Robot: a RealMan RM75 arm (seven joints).
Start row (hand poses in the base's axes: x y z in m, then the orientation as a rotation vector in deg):
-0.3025, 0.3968, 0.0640, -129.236, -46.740, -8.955
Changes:
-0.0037, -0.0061, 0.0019, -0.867, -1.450, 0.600
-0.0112, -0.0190, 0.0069, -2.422, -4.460, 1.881
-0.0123, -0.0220, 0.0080, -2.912, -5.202, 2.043
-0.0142, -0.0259, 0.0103, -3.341, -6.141, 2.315
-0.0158, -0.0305, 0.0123, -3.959, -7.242, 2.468
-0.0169, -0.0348, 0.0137, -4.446, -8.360, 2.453
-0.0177, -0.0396, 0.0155, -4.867, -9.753, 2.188
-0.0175, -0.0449, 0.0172, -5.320, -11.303, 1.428
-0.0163, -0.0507, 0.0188, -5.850, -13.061, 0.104
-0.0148, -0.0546, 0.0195, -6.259, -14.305, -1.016
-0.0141, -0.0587, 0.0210, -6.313, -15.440, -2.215
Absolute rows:
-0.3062, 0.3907, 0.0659, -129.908, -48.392, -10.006
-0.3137, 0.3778, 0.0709, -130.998, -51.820, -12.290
-0.3148, 0.3748, 0.0720, -131.426, -52.524, -12.892
-0.3167, 0.3709, 0.0743, -131.750, -53.441, -13.696
-0.3183, 0.3663, 0.0763, -132.308, -54.363, -14.682
-0.3194, 0.3620, 0.0777, -132.814, -55.068, -15.823
-0.3202, 0.3572, 0.0795, -133.374, -55.615, -17.439
-0.3200, 0.3519, 0.0812, -134.186, -55.683, -19.481
-0.3188, 0.3461, 0.0828, -135.312, -55.219, -22.033
-0.3173, 0.3422, 0.0835, -136.204, -54.675, -23.930
-0.3166, 0.3381, 0.0850, -136.774, -53.873, -25.862

